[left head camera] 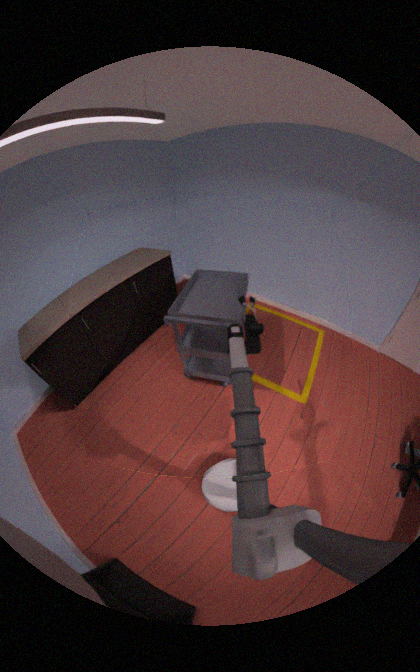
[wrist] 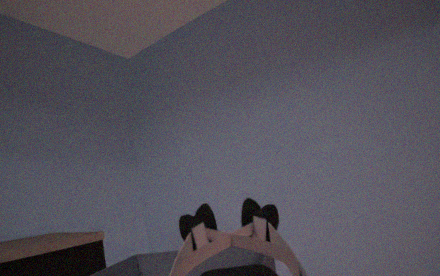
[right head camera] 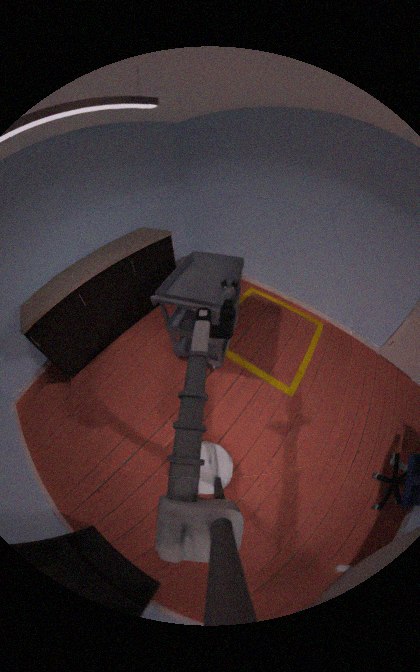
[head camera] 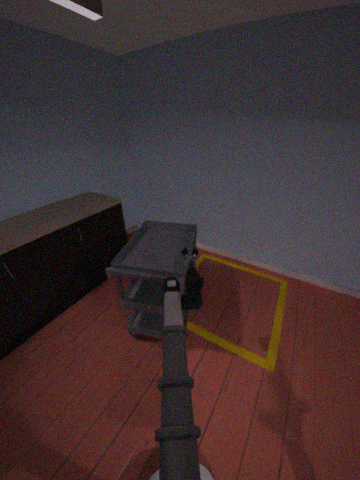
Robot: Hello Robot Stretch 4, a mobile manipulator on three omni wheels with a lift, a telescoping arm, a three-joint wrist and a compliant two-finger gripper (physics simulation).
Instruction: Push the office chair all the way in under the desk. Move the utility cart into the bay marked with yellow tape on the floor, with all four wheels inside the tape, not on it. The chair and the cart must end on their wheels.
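Where they show: gripper, fingertip midpoint: (wrist: pixel 228 216) (right head camera: pixel 228 280) (head camera: pixel 189 248); robot's base, link origin: (right head camera: pixel 204 466).
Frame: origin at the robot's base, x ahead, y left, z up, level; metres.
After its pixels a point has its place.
Note:
The grey utility cart (head camera: pixel 160 247) @[x 1.232, y 0.074, z 0.766 m] (left head camera: pixel 215 295) (right head camera: pixel 200 277) @[x 1.232, y 0.101, z 0.766 m] (wrist: pixel 150 262) @[x 1.545, y 0.159, z 0.806 m] stands upright at the left of the yellow tape bay (head camera: pixel 278 325) @[x 1.011, y -0.988, z -0.027 m] (left head camera: pixel 314 365) (right head camera: pixel 307 359) @[x 1.034, y -1.008, z -0.027 m]. It hides the bay's left edge, and its wheels cannot be made out clearly. My gripper (head camera: pixel 189 253) @[x 0.882, y -0.100, z 0.985 m] (left head camera: pixel 247 300) (right head camera: pixel 229 284) @[x 0.882, y -0.100, z 0.985 m] (wrist: pixel 228 216) @[x 0.882, y -0.100, z 0.985 m] is partly open with nothing between the fingers, at the cart's right side near top height; contact cannot be told. The office chair's black five-star base (left head camera: pixel 414 467) (right head camera: pixel 396 482) @[x -0.517, y -1.891, z 0.121 m] shows at the far right, with part of its blue seat in the right head view. The desk cannot be made out.
A long dark cabinet (head camera: pixel 60 270) @[x 1.364, y 1.005, z 0.466 m] (left head camera: pixel 110 320) (right head camera: pixel 105 300) @[x 1.258, y 1.079, z 0.532 m] with a light wooden top stands left of the cart, along the wall. The back wall runs close behind the bay. A black box-like object (left head camera: pixel 140 592) (right head camera: pixel 90 565) lies at the lower left.

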